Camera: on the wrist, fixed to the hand. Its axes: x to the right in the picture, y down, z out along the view.
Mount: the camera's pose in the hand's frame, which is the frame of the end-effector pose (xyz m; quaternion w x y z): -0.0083 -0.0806 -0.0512 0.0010 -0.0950 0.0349 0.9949
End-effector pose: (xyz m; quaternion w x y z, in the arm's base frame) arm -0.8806 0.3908 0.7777 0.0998 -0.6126 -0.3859 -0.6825
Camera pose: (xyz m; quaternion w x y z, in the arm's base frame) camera -0.9667 0.4098 0.7400 0.6344 -0.3702 0.6774 0.0406
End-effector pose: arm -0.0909 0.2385 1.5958 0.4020 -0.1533 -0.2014 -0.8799
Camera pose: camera -0.1532 0.2674 1.5289 0.8683 -0.2080 0.2499 0.3746
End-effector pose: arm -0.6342 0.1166 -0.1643 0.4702 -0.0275 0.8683 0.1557
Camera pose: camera -0.6553 0.0240 -0.1511 0.1873 -0.8137 -0.0298 -0.5495
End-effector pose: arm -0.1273 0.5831 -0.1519 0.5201 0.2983 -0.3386 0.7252
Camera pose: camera -0.0520 0.6381 -0.1742 0.6808 0.4113 0.3478 -0.4964
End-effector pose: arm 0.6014 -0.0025 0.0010 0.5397 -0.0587 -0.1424 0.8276
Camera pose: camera 0.6883 0.0291 -0.0241 0.8234 0.2219 0.0015 -0.5222
